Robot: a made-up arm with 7 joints.
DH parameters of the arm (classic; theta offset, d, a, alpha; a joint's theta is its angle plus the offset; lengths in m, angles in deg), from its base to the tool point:
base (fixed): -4.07 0 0 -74.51
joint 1: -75.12 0.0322 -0.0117 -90
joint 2: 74 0 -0.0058 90
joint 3: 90 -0.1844 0.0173 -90
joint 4: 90 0.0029 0.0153 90
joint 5: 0 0.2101 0 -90
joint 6: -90 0 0.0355 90
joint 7: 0 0 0 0
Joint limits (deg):
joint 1: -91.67..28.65
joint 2: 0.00..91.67
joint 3: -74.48..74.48
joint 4: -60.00..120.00
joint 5: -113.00..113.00
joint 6: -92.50..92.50
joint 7: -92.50..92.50
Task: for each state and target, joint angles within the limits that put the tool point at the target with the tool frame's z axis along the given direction. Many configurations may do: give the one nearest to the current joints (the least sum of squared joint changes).
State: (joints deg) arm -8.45 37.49 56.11 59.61 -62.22 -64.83 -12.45
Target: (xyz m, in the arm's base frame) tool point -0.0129 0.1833 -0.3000 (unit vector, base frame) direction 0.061 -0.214 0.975
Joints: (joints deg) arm 28.65 0.33 27.54 12.82 -14.55 -51.50 -12.45
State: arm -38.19 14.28 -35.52 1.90 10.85 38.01 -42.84
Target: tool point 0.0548 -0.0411 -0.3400 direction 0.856 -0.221 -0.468
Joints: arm 13.11 0.00 -21.43 12.33 -26.02 78.32 -42.84
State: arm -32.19 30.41 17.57 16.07 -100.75 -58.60 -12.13
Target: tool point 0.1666 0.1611 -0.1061 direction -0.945 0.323 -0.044
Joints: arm 6.64 20.95 16.04 -31.85 -89.60 -64.95 -12.13
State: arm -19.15 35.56 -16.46 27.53 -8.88 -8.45 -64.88
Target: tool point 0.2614 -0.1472 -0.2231 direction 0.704 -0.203 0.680
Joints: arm -39.68 0.00 -36.73 25.43 -39.13 34.96 -64.88
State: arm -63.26 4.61 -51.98 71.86 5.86 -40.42 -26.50
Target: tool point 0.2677 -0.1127 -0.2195 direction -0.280 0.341 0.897
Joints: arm -38.26 6.77 -41.63 29.03 -25.58 -41.27 -26.50
